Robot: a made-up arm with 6 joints.
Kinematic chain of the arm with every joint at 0, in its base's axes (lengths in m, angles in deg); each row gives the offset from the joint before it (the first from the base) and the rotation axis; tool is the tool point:
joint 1: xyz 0 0 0.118 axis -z
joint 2: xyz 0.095 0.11 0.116 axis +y
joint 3: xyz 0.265 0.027 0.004 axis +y
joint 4: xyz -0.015 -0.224 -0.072 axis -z
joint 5: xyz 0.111 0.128 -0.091 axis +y
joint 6: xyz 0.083 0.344 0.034 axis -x
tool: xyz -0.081 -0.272 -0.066
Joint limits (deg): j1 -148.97..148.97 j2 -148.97..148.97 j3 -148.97..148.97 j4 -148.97..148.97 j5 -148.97..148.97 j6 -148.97..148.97
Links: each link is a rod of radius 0.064 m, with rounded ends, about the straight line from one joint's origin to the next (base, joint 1, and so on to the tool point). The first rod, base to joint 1, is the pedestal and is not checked.
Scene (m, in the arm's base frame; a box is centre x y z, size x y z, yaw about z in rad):
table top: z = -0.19
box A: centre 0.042 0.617 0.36 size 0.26 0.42 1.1 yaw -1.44
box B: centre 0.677 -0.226 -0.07 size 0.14 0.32 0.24 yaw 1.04
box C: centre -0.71 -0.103 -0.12 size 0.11 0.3 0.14 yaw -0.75
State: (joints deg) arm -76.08 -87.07 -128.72 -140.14 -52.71 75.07
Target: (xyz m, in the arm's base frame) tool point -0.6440 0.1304 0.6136
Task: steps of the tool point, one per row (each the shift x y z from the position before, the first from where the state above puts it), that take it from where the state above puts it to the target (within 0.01 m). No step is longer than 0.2 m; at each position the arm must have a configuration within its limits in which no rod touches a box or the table.
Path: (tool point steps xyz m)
1: -0.1318 0.0820 0.0676
2: -0.1448 -0.0315 0.0618
3: -0.0945 -0.1255 0.0154
4: -0.0120 -0.1556 -0.0543
5: 0.0547 -0.1163 -0.1202
6: -0.1024 0.0743 0.1031
7: -0.1222 0.0790 0.0677
8: -0.1362 0.0749 0.0293
9: -0.1428 0.0628 -0.0097
10: -0.1412 0.0440 -0.0465
11: -0.1308 0.0209 -0.0788

